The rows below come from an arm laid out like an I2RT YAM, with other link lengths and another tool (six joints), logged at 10 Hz.
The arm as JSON. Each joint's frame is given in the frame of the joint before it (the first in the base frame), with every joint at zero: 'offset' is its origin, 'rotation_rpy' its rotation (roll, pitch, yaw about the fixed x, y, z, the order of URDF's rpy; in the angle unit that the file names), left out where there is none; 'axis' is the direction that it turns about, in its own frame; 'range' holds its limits. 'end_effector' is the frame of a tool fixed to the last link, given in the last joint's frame.
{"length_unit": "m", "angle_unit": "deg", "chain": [
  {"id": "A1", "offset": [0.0, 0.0, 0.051], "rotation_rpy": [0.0, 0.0, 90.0], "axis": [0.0, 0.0, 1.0], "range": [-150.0, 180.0]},
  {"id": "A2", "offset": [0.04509, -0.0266, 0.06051], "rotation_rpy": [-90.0, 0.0, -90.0], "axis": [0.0, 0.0, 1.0], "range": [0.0, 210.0]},
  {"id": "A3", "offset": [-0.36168, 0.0, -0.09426], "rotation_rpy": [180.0, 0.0, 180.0], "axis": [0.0, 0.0, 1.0], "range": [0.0, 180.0]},
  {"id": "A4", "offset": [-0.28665, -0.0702, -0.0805], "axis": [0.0, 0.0, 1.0], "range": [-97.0, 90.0]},
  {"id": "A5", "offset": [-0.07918, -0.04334, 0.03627], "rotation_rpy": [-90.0, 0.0, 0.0], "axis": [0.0, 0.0, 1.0], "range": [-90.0, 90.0]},
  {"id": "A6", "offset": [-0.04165, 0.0, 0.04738], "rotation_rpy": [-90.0, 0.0, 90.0], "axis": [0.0, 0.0, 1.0], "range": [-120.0, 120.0]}
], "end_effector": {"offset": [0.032, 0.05, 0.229], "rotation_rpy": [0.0, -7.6, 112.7]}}
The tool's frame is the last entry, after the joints.
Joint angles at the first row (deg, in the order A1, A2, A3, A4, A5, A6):
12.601 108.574 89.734 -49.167 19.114 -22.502
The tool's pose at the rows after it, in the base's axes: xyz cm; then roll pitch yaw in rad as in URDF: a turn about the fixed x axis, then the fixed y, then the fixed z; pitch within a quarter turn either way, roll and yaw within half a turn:
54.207, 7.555, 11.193, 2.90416, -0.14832, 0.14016
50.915, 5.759, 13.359, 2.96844, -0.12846, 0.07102
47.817, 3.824, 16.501, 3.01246, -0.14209, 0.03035
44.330, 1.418, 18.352, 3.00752, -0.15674, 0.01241
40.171, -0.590, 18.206, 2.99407, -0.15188, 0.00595
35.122, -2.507, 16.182, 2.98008, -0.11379, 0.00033
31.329, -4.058, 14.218, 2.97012, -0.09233, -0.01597
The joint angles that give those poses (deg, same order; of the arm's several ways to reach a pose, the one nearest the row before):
10.459 106.127 89.450 -57.582 14.153 -22.129
7.376 101.427 88.138 -62.215 10.677 -20.776
3.924 95.526 86.870 -65.822 7.923 -21.561
0.797 89.296 83.568 -67.635 7.639 -23.638
-2.175 82.958 77.602 -67.920 7.661 -26.261
-5.868 76.795 69.713 -67.855 7.683 -29.693
-9.607 71.834 63.026 -66.894 7.682 -32.557

